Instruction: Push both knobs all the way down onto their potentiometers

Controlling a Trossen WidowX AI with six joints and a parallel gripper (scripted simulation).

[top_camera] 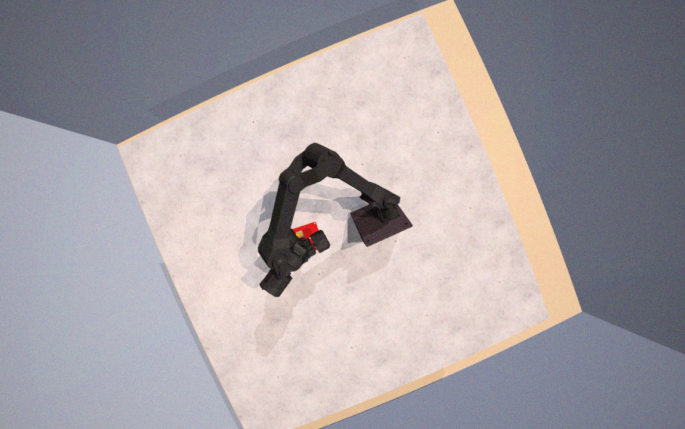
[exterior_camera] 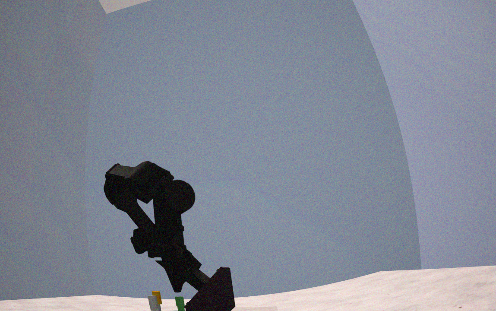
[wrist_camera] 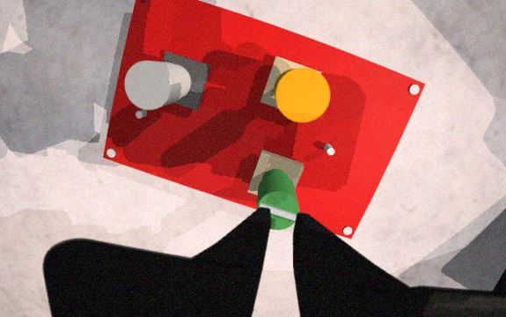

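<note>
Now: the green knob 2 cm below my gripper tip. Also, from my gripper tip: grey knob (6 cm ahead, 4 cm to the right, 2 cm below).
</note>
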